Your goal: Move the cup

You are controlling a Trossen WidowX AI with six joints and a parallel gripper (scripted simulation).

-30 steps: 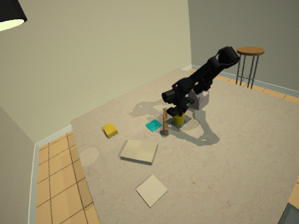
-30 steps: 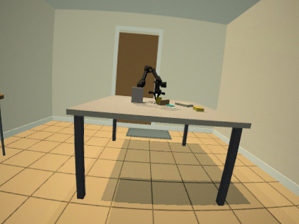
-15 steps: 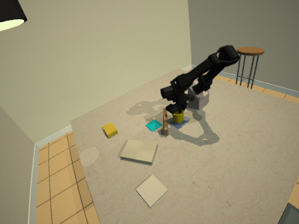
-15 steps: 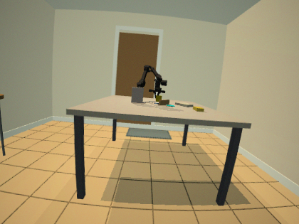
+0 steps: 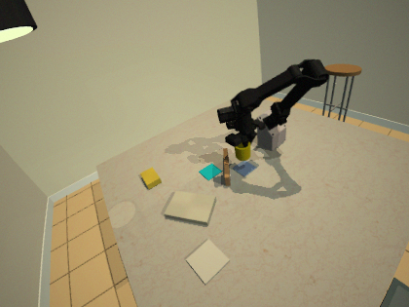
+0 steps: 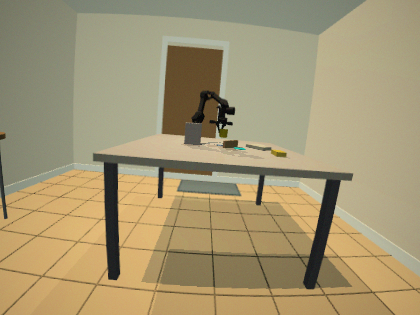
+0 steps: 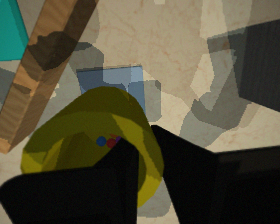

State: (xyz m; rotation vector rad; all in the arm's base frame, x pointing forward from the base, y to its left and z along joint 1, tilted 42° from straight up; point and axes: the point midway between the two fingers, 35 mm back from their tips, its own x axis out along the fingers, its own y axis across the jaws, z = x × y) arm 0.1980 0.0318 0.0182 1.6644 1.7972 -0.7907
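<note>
The teal pad is 16 cm ahead of my gripper tip, 10 cm to the right of it and 11 cm below it. From my gripper tip the other things lie so: blue-grey pad (3 cm ahead, 11 cm below); yellow cup (2 cm ahead); red marble (3 cm ahead, 2 cm to the left, 2 cm below).
</note>
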